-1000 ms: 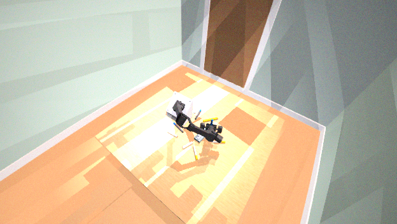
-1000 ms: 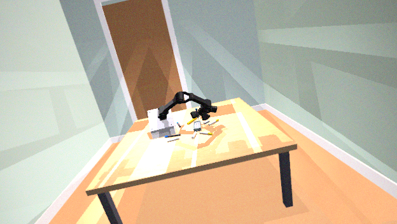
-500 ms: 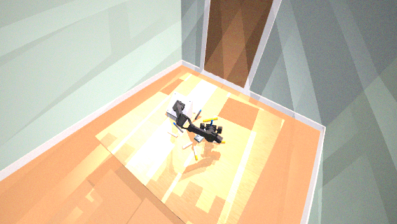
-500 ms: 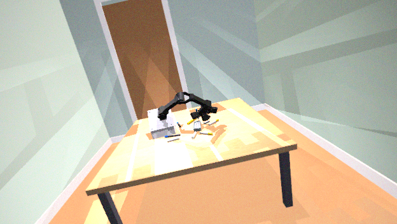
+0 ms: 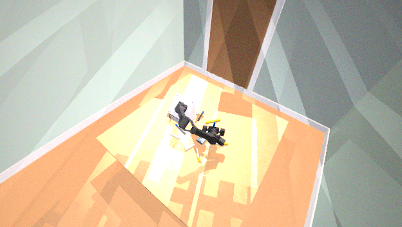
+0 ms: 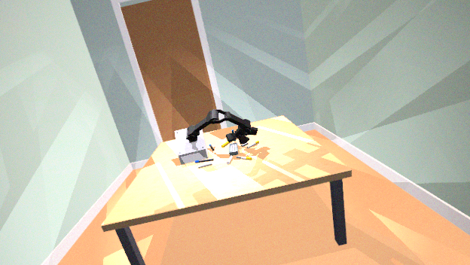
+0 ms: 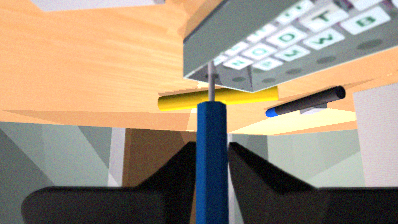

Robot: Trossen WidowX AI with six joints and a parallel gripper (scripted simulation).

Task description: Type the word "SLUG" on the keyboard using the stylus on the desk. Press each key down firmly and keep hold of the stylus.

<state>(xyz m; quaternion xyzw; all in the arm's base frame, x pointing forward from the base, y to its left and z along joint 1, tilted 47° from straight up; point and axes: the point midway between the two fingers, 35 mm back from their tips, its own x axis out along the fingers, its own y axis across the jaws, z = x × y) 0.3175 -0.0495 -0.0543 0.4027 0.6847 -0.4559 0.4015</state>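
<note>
Right now the L key is 60 mm below my gripper tip. Round my gripper tip: blue stylus (10 mm below); then yellow pen (60 mm behind, 100 mm to the left, 60 mm below); then flat grey block (70 mm ahead, 20 mm to the right, 70 mm below).
</note>
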